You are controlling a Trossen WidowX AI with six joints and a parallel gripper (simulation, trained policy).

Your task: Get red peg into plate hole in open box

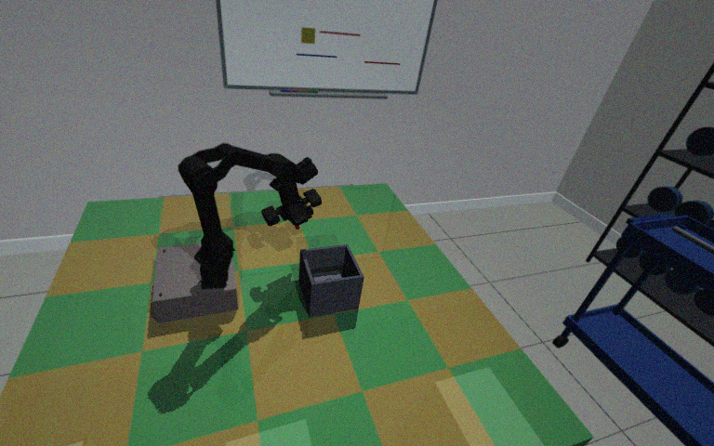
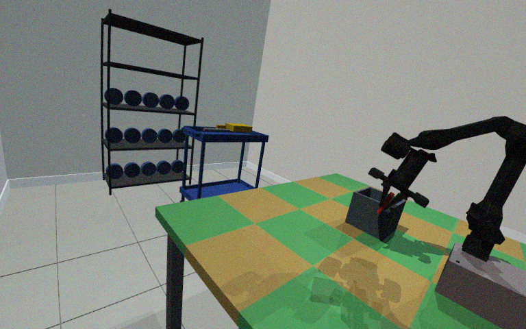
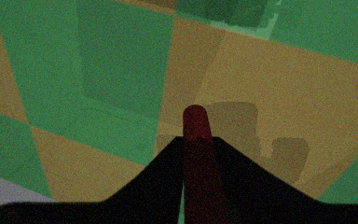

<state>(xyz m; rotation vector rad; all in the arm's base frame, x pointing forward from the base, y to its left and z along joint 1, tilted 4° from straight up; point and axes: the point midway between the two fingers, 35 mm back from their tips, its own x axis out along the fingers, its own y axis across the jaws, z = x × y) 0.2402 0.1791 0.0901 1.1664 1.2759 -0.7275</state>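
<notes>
The light grey plate is 190 mm to the right of my gripper tip, 110 mm below it and 90 mm ahead of it. From my gripper tip the other things lie so: red peg (20 mm above, 10 mm to the right).
</notes>
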